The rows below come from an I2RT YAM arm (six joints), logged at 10 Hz.
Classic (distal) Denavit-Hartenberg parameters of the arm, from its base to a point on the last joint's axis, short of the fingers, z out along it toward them. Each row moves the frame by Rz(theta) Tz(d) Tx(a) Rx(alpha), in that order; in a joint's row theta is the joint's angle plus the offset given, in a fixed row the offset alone. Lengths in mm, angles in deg.
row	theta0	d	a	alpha
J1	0	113.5	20	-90
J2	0	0	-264	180
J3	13.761	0	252.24	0
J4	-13.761	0	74	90
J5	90	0	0	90
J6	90	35.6	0	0
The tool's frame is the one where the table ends.
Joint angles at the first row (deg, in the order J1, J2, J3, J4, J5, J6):
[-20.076 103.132 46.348 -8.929 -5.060 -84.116]
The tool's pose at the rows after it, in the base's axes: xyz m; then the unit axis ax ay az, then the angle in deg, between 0 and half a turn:
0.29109 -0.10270 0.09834 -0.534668 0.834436 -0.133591 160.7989
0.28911 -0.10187 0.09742 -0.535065 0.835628 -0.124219 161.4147
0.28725 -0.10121 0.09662 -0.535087 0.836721 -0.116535 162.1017
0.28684 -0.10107 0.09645 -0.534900 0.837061 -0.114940 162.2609
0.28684 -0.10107 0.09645 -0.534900 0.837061 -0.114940 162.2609
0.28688 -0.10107 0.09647 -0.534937 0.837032 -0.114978 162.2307
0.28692 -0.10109 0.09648 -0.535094 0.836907 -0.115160 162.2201
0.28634 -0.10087 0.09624 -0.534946 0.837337 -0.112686 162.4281
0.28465 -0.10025 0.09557 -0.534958 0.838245 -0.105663 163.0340
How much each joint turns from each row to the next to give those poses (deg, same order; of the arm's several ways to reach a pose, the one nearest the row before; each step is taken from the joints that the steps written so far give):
[-0.043 0.020 -0.001 -0.416 -0.896 -0.044]
[0.001 0.003 0.001 -1.222 -0.153 0.001]
[-0.002 -0.001 0.000 -1.115 0.022 -0.002]
[0.001 0.000 -0.002 -0.240 0.022 0.023]
[0.000 0.000 0.000 0.000 0.000 0.000]
[0.000 -0.001 0.000 0.021 -0.022 0.000]
[-0.001 0.002 0.001 0.023 0.000 -0.023]
[0.002 0.000 0.001 -0.350 0.000 0.024]
[0.000 -0.001 0.000 -1.006 0.000 0.000]

